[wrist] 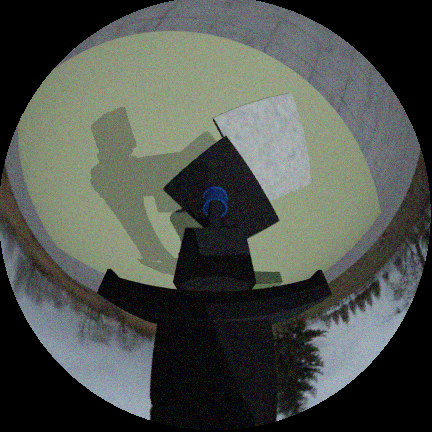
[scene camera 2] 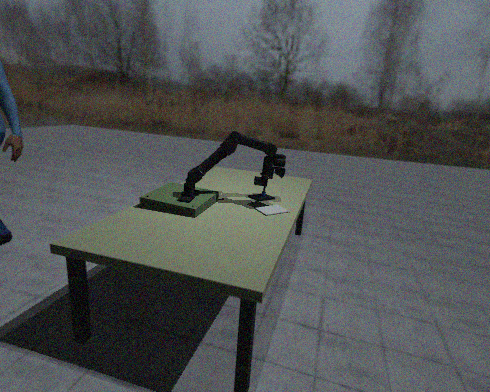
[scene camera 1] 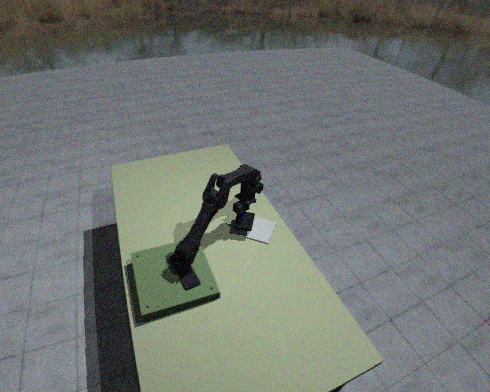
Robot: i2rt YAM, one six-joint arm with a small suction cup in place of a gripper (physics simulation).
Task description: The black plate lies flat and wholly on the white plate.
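Seen in the pictures: hand, its tool point: (wrist: 214,192) (scene camera 2: 263,197) (scene camera 1: 244,218); arm's base, origin of its link: (scene camera 2: 188,196) (scene camera 1: 184,270).
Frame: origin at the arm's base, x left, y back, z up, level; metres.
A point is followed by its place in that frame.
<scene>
The black plate (scene camera 1: 243,222) @(x 0.129, y -0.393, z 0.004 m) (scene camera 2: 260,197) @(x 0.117, y -0.406, z 0.003 m) (wrist: 241,181) @(x 0.137, y -0.444, z 0.000 m) is a thin dark square. It hangs flat under my blue suction cup (scene camera 1: 247,215) @(x 0.163, y -0.418, z -0.010 m) (scene camera 2: 263,192) (wrist: 214,200) @(x 0.163, y -0.418, z -0.010 m), a little above the table, with its shadow beneath it. The cup sits near the plate's middle and holds it. The white plate (scene camera 1: 262,229) @(x 0.077, y -0.486, z -0.052 m) (scene camera 2: 271,210) @(x 0.061, y -0.481, z -0.052 m) (wrist: 270,137) @(x 0.095, y -0.503, z -0.052 m) lies flat on the table just beside it, toward the table's right edge. In the wrist view one edge of the black plate overlaps the white plate's near corner. The rest of the white plate is uncovered.
The yellow-green table (scene camera 1: 267,311) @(x -0.334, y -0.233, z -0.058 m) (scene camera 2: 185,241) @(x -0.457, y -0.134, z -0.058 m) (wrist: 120,72) @(x 0.337, y -0.589, z -0.058 m) carries the arm's green base block (scene camera 1: 162,288) @(x -0.042, y 0.122, z 0.004 m) (scene camera 2: 166,200) @(x -0.114, y 0.090, z 0.000 m) at its left side. The white plate lies close to the table's right edge. Paved ground surrounds the table.
</scene>
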